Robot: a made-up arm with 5 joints.
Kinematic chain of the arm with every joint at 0, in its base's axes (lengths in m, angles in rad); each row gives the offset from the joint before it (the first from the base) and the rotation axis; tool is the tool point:
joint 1: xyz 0 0 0.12 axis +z
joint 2: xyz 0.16 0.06 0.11 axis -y
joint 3: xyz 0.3 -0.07 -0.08 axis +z
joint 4: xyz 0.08 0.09 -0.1 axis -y
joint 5: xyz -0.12 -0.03 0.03 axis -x
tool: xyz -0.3 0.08 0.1
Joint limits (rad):
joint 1: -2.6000..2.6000
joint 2: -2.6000..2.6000
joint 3: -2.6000..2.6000
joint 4: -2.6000..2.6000
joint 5: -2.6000..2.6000
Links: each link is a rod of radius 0.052 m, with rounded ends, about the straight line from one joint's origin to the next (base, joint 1, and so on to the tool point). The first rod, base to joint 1, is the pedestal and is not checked.
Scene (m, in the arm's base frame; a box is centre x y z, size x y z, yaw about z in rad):
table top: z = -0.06
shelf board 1: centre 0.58 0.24 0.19 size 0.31 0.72 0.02 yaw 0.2
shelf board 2: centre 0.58 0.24 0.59 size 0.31 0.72 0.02 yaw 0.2
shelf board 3: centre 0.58 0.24 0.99 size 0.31 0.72 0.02 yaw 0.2
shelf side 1: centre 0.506 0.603 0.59 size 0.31 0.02 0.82 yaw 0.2
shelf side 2: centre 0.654 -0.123 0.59 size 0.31 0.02 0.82 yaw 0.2
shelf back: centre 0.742 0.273 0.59 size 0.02 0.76 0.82 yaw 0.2
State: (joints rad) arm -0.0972 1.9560 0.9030 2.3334 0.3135
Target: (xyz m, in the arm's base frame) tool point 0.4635 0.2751 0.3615
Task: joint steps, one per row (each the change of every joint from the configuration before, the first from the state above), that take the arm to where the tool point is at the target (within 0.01 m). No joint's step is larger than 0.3 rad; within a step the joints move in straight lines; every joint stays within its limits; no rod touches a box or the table.
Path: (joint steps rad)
1: 0.1458 0.1610 -0.0985 -0.2505 -0.0475
2: 0.1457 0.1610 -0.0984 -0.2506 -0.0475
3: 0.1458 0.1610 -0.0985 -0.2505 -0.0474
4: 0.1457 0.1610 -0.0984 -0.2505 -0.0475
5: 0.0374 0.0000 -0.0854 -0.2377 -0.0897
6: 0.0373 0.0000 -0.0855 -0.2378 -0.0896
7: 0.0373 0.0000 -0.0854 -0.2377 -0.0896
8: 0.0374 0.0000 -0.0855 -0.2378 -0.0897
9: -0.0278 -0.2032 0.1030 0.1395 0.1295
10: -0.0277 -0.2032 0.1029 0.1395 0.1295
11: -0.0278 -0.2032 0.1030 0.1395 0.1295

